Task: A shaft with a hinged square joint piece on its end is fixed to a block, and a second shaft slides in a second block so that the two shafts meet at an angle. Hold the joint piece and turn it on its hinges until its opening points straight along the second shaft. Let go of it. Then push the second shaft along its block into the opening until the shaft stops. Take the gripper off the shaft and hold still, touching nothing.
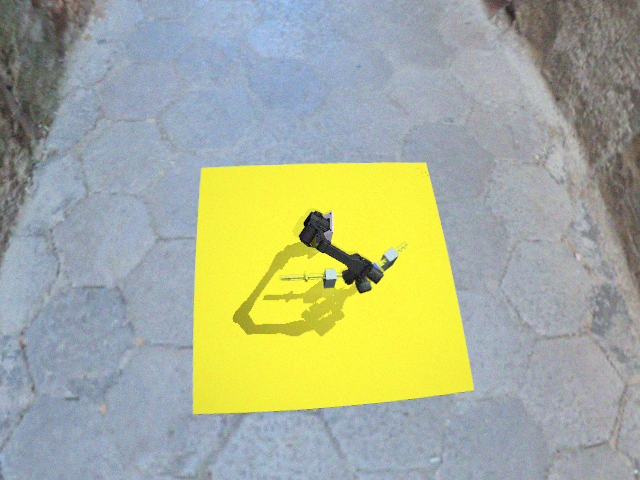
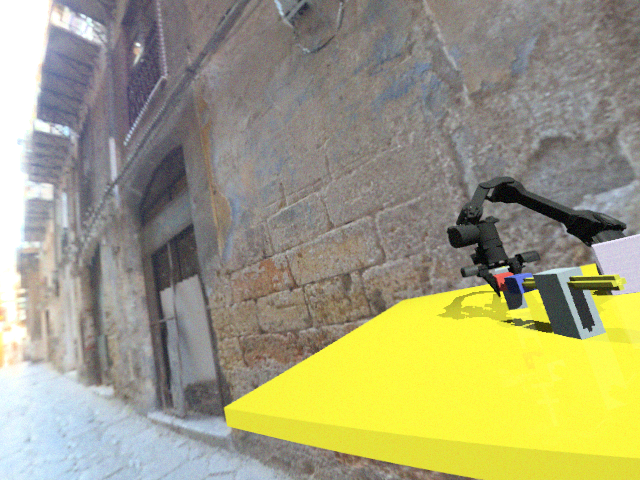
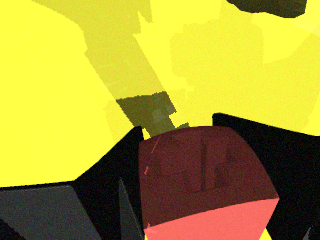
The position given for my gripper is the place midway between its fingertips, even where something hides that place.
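My gripper [image 2: 508, 295], [image 3: 178, 127]. Red joint piece [image 3: 208, 175].
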